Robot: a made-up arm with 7 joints. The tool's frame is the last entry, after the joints. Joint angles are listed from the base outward. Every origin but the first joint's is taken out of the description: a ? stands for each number. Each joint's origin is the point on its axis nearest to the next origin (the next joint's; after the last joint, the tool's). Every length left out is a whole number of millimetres.
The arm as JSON. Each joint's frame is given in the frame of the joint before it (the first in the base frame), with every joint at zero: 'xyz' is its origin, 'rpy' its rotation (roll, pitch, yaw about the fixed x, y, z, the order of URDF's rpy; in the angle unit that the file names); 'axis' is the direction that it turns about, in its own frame. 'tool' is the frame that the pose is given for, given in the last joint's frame.
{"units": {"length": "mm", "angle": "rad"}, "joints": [
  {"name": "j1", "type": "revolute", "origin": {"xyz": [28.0, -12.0, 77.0], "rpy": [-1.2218, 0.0, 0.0]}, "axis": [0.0, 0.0, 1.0]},
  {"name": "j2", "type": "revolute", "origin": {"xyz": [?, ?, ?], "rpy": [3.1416, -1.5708, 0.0]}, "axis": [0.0, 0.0, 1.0]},
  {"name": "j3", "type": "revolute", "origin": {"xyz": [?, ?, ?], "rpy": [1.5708, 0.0, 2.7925]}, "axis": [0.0, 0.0, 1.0]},
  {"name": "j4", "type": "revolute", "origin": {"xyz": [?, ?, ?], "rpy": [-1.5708, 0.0, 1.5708]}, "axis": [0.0, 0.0, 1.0]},
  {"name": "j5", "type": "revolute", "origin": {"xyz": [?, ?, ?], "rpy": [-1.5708, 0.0, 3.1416]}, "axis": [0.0, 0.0, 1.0]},
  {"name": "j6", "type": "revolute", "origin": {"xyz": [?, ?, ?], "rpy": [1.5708, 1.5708, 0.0]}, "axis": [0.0, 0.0, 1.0]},
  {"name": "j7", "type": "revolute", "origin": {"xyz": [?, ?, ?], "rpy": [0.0, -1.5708, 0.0]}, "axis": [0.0, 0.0, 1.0]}
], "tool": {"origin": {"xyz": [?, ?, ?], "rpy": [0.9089, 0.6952, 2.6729]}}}
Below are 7 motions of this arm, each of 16 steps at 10 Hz.
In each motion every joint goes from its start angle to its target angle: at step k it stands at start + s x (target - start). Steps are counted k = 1, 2, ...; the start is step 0. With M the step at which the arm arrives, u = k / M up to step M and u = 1 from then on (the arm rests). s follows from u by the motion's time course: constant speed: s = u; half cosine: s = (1 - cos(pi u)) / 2; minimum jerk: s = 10 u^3 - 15 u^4 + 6 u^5.
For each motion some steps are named. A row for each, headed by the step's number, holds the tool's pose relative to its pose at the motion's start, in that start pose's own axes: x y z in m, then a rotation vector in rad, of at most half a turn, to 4 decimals.
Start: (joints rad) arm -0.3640 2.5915 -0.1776 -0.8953 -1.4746 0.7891 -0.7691
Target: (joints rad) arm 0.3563 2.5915 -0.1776 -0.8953 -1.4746 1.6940 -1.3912
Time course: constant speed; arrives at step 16
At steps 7, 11, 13, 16:
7: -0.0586 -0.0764 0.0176 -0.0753 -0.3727 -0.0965
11: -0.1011 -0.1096 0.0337 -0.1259 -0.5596 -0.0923
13: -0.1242 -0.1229 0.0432 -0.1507 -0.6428 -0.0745
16: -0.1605 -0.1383 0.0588 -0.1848 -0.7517 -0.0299

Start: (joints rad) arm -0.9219 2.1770 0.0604 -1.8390 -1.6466 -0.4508 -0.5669
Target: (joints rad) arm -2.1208 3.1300 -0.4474 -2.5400 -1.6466 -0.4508 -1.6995
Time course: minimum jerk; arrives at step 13
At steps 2, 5, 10, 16:
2: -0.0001 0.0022 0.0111 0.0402 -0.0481 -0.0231
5: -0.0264 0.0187 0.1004 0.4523 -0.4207 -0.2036
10: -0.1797 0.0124 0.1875 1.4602 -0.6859 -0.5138
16: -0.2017 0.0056 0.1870 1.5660 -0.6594 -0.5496

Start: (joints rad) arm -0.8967 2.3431 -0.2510 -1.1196 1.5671 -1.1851 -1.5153
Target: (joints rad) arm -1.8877 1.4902 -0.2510 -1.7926 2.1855 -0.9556 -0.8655
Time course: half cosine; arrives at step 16
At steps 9, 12, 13, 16:
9: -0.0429 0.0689 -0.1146 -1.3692 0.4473 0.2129
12: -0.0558 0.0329 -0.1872 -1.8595 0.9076 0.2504
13: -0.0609 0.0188 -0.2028 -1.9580 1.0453 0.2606
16: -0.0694 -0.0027 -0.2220 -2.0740 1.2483 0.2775

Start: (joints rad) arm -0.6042 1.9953 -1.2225 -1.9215 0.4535 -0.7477 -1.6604
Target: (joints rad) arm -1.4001 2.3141 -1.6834 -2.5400 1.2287 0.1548 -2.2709
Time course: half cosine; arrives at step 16
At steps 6, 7, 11, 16:
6: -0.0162 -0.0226 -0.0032 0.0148 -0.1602 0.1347
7: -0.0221 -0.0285 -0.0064 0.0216 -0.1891 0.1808
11: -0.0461 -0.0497 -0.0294 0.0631 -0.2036 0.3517
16: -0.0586 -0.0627 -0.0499 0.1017 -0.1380 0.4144

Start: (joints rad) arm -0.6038 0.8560 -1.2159 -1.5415 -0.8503 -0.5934 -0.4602
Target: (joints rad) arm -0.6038 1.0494 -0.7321 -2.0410 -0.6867 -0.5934 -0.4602
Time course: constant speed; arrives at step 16
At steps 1, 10, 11, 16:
1: -0.0049 -0.0045 0.0064 -0.0151 -0.0174 -0.0287
10: -0.0633 -0.0436 0.0606 -0.0881 -0.1807 -0.2941
11: -0.0712 -0.0477 0.0657 -0.0890 -0.1991 -0.3238
16: -0.1141 -0.0680 0.0869 -0.0710 -0.2888 -0.4707

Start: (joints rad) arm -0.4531 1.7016 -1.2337 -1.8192 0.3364 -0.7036 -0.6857
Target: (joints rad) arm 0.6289 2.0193 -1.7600 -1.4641 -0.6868 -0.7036 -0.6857
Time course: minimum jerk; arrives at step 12
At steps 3, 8, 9, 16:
3: -0.0058 0.0412 0.0010 0.0336 -0.0351 0.1768
8: -0.1760 0.2182 -0.0344 0.4938 0.2517 1.3490
9: -0.2137 0.2222 -0.0399 0.5860 0.3862 1.5034
16: -0.2502 0.2192 -0.0435 0.6759 0.5418 1.6390

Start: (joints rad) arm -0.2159 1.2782 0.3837 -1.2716 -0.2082 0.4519 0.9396
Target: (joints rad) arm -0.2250 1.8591 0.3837 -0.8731 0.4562 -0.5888 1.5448
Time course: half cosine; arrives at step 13
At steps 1, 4, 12, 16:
1: -0.0016 -0.0011 -0.0020 0.0011 0.0096 0.0137
4: -0.0269 -0.0144 -0.0298 0.0164 0.1446 0.2071
12: -0.1546 -0.0312 -0.1345 0.1931 0.6227 1.0062
16: -0.1573 -0.0309 -0.1363 0.1998 0.6297 1.0222

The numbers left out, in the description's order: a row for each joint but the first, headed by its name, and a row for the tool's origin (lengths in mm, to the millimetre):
j2: -10.0 -30.0 0.0
j3: -73.0 -220.0 0.0
j4: 14.0 15.0 0.0
j5: -50.0 210.0 0.0
j6: 27.0 -24.0 0.0
j7: 10.0 -10.0 0.0
tool: -17.0 0.0 0.0

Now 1 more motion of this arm.
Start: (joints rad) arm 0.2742 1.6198 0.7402 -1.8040 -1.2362 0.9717 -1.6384
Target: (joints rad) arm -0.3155 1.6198 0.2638 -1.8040 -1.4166 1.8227 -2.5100
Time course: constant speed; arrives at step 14
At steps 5, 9, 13, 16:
5: 0.0027 -0.0056 0.0156 0.2998 -0.2578 0.1649
9: 0.0047 -0.0116 0.0285 0.5738 -0.3921 0.3033
13: 0.0074 -0.0184 0.0413 0.8668 -0.4514 0.4409
16: 0.0082 -0.0201 0.0445 0.9415 -0.4534 0.4743

